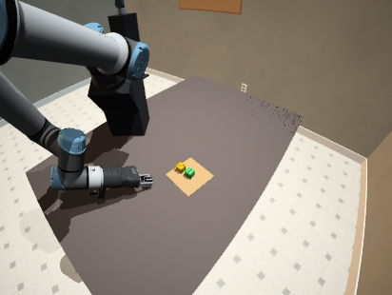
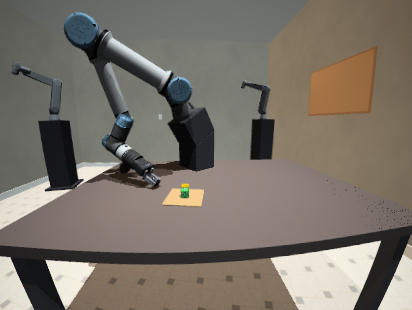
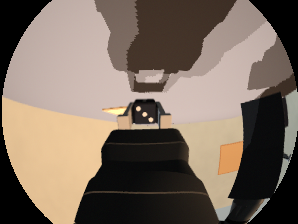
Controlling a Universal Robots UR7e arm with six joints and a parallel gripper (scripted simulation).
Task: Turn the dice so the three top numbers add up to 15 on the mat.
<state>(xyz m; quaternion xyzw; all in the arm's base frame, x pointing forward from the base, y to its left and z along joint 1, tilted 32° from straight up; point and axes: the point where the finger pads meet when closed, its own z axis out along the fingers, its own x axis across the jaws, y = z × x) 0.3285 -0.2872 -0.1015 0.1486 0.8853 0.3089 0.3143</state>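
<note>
The black die is right at my hand. Also, from my hand: yellow die (9 cm ahead, 12 cm to the left, 1 cm below); green die (13 cm ahead, 11 cm to the left, 1 cm below); tan mat (13 cm ahead, 11 cm to the left, 3 cm below).
</note>
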